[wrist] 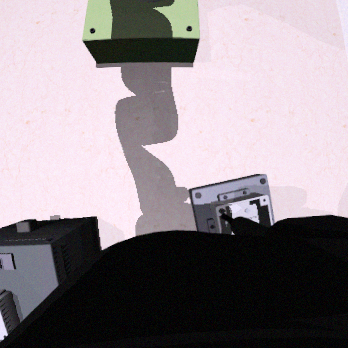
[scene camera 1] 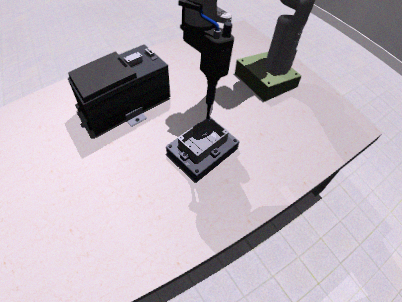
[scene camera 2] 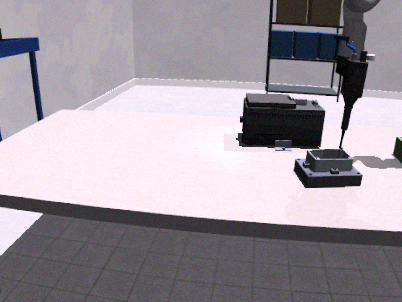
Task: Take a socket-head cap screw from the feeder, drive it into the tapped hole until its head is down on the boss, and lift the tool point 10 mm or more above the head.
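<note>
The black screwdriver [scene camera 1: 208, 118] [scene camera 2: 341, 146] [wrist: 223, 215] points down, its thin tip at or just above the rear corner of the open grey housing [scene camera 1: 213, 147] [scene camera 2: 330, 164] [wrist: 242, 201]. Contact cannot be made out. The housing sits on a dark fixture plate [scene camera 1: 196, 173] [scene camera 2: 332, 181] [wrist: 201, 206]. The tapped hole and its boss are too small or dark to make out, and no screw can be told at the tip. The black feeder [scene camera 1: 125, 97] [scene camera 2: 282, 122] [wrist: 37, 260] stands on the table beside the housing, with small light parts on top.
A green base block [scene camera 1: 250, 80] [scene camera 2: 399, 150] [wrist: 145, 50] carries the arm, behind the housing in scene camera 1. A small metal bracket [scene camera 1: 137, 119] [scene camera 2: 283, 147] is at the feeder's foot. A shelf unit [scene camera 2: 268, 55] and a blue frame [scene camera 2: 35, 75] stand beyond the table.
</note>
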